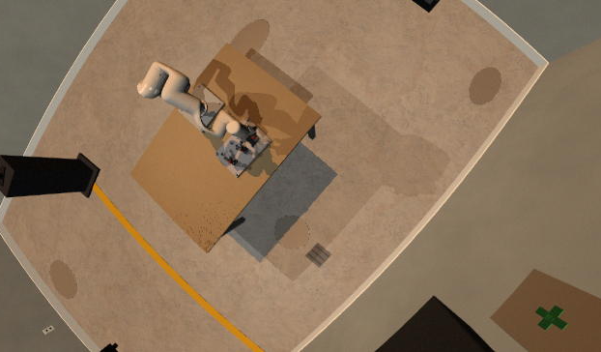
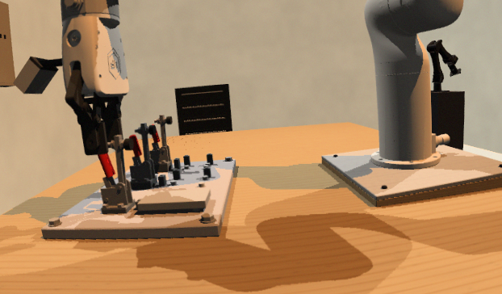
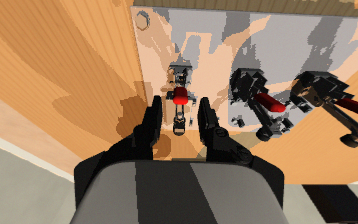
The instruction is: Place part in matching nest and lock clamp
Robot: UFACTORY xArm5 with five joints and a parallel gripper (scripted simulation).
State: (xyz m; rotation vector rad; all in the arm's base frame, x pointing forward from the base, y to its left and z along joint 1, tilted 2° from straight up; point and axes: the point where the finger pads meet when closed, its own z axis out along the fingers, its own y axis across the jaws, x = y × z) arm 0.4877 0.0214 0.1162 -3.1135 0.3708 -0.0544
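My hand is 60 mm above the clamp and 10 mm past it. From my hand the other things lie so: fixture plate (110 mm below, 100 mm to the right, 60 mm behind); flat tan part (90 mm below, 90 mm behind, 20 mm to the left).
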